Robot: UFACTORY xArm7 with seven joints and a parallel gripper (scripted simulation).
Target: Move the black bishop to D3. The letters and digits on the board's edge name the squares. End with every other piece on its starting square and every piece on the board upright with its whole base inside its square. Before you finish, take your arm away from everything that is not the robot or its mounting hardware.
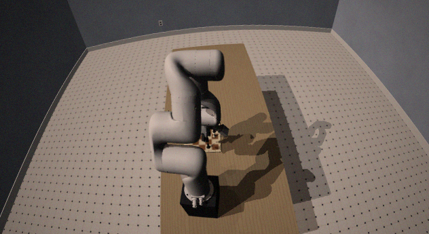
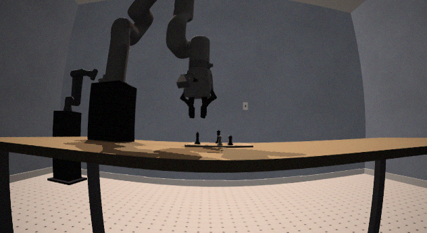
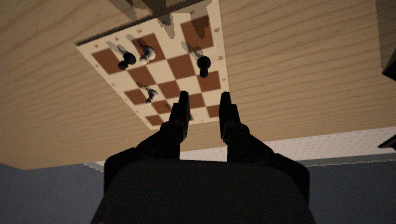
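Now: hand 90 mm above the black bishop. Also, from my hand: black pawn: 110 mm ahead, 100 mm below, 40 mm to the right; chessboard: 110 mm below, 80 mm ahead, 40 mm to the left.
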